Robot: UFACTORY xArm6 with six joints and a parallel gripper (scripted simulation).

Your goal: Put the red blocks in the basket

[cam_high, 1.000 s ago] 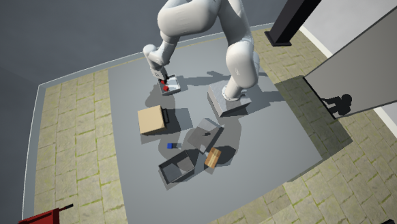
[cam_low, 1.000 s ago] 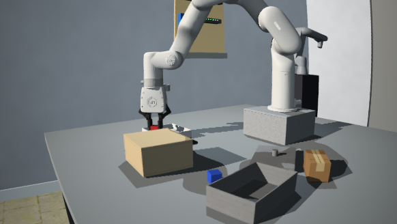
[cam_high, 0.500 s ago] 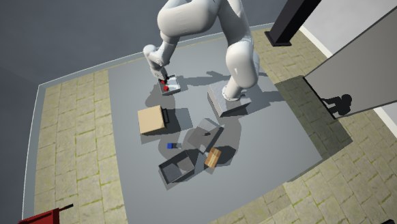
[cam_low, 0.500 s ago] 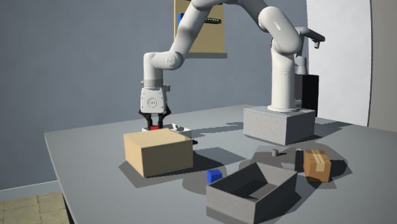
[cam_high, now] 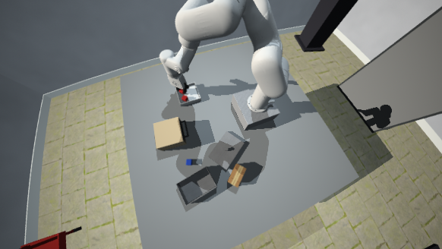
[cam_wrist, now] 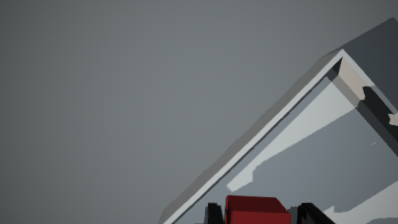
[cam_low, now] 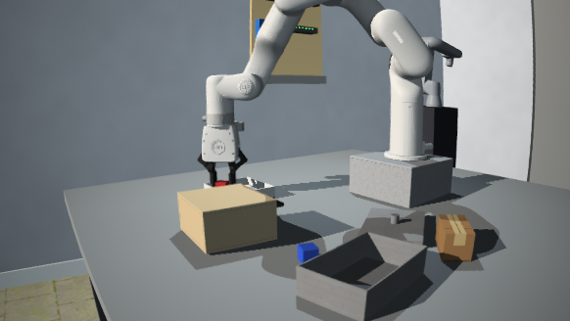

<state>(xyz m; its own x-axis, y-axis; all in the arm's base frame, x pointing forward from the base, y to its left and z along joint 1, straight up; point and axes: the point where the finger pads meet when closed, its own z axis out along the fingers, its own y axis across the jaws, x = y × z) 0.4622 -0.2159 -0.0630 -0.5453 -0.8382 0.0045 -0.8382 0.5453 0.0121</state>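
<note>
My gripper is now 4 cm past the white basket, 2 cm to the right of it and 3 cm above it. From my hand the other things lie so: blue block: 1 cm behind, 49 cm to the left, 3 cm below; then drawer: 6 cm ahead, 31 cm to the left; then light wooden cabinet: 7 cm ahead, 31 cm to the left.
</note>
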